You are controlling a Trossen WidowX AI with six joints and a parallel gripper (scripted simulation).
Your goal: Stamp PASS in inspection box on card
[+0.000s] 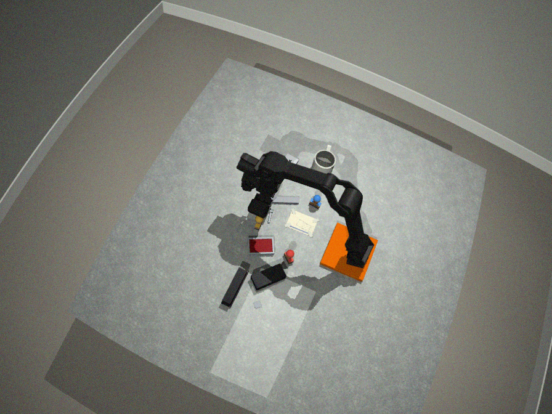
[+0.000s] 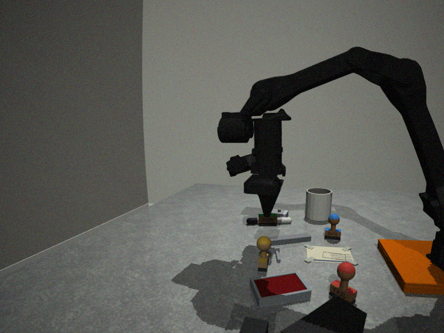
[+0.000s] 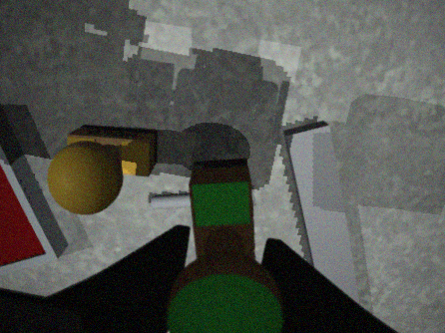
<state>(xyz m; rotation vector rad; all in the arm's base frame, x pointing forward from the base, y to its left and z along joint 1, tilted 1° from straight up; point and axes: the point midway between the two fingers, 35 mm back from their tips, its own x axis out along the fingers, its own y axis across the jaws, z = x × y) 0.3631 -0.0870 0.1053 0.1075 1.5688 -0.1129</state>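
Right now the red ink pad is 14 cm to the left of my gripper tip, 9 cm below it and 2 cm behind it. From my gripper tip the other things lie so: yellow stamp (7 cm below, 6 cm to the left, 1 cm ahead); green-topped stamp (right at my gripper tip); grey bar (9 cm below, 6 cm to the right, 5 cm behind).
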